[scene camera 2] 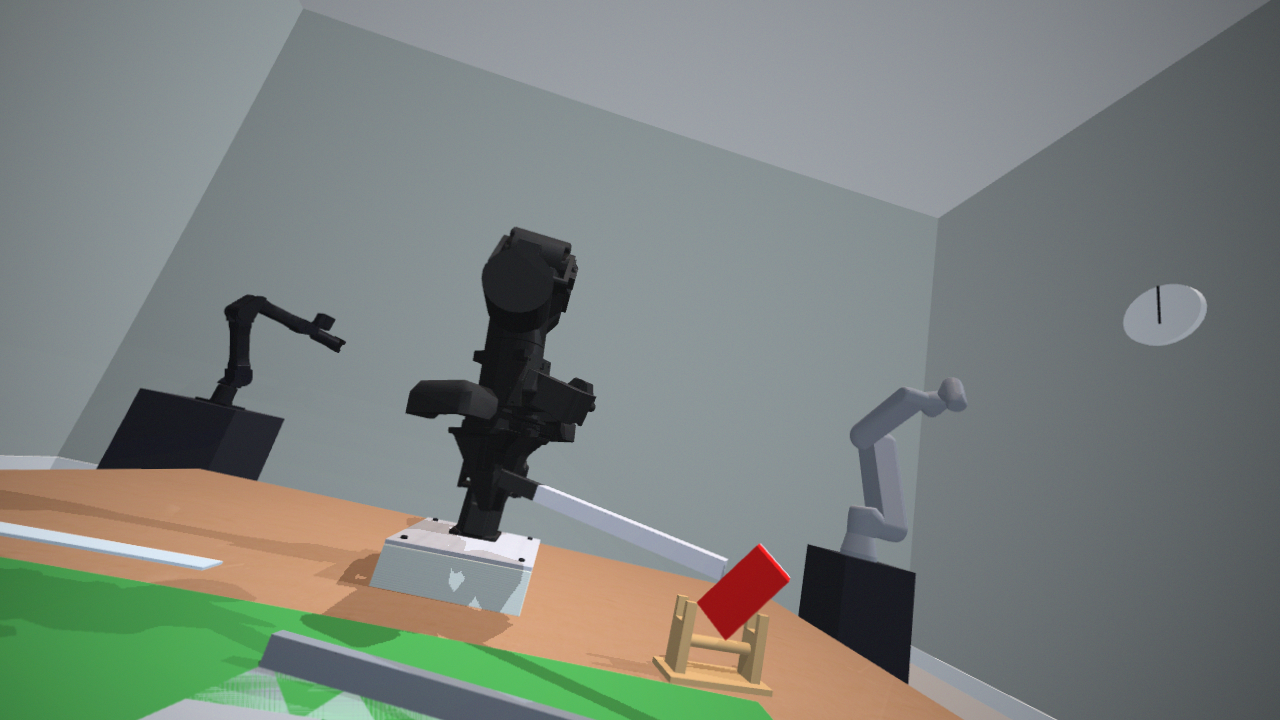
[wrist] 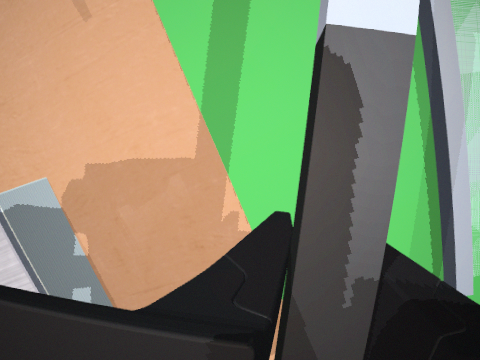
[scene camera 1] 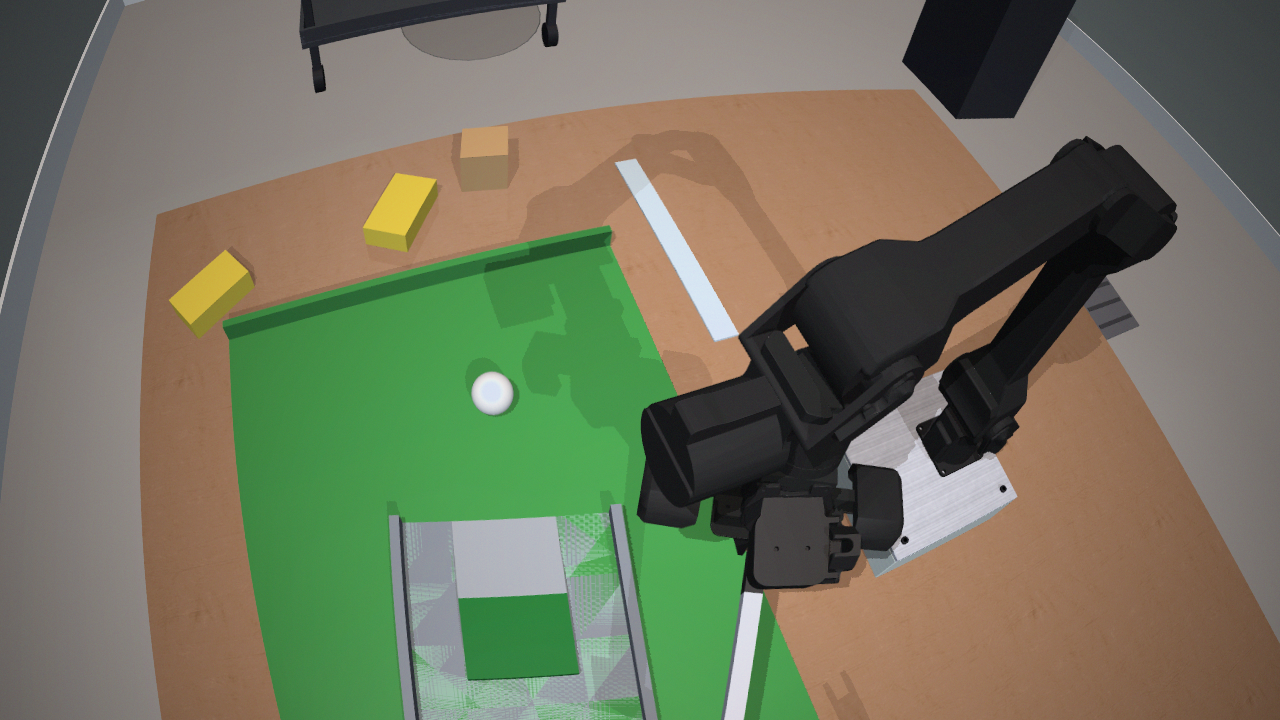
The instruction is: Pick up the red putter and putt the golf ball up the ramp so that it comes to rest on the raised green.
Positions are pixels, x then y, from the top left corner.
Scene:
my gripper: scene camera 2; wrist 310,231; scene camera 1
white golf ball: scene camera 1 492,393; not seen in scene camera 2 (out of frame); not seen in the wrist view (out of frame)
same spot on my gripper: (scene camera 1: 725,516) = (scene camera 2: 504,409)

